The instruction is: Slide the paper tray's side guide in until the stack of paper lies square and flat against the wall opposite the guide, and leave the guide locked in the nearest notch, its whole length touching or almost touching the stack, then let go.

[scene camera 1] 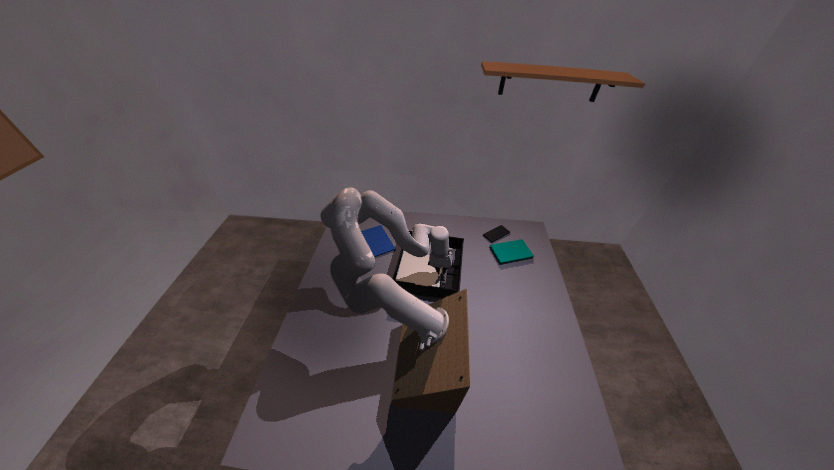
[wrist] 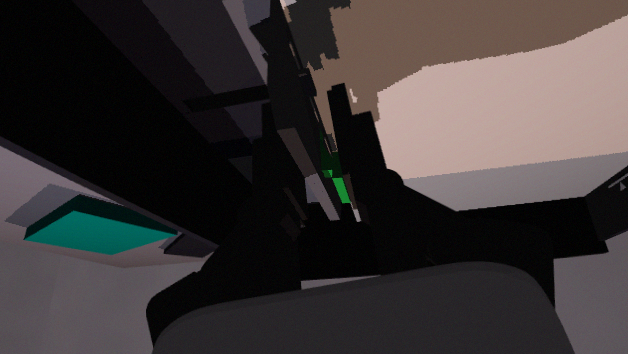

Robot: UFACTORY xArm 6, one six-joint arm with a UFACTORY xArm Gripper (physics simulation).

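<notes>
The black paper tray lies on the table behind the arm's base. A pale stack of paper lies in it. The side guide is a dark upright bar along the tray's right side, with a green latch tab on it. My gripper reaches down into the tray. Its two dark fingers stand narrowly apart, one on each side of the guide and its tab, and do not clamp it. In the scene view the gripper hides the guide.
A teal block and a small black block lie right of the tray. A blue block lies to its left. The arm stands on a wooden box. A shelf hangs on the wall.
</notes>
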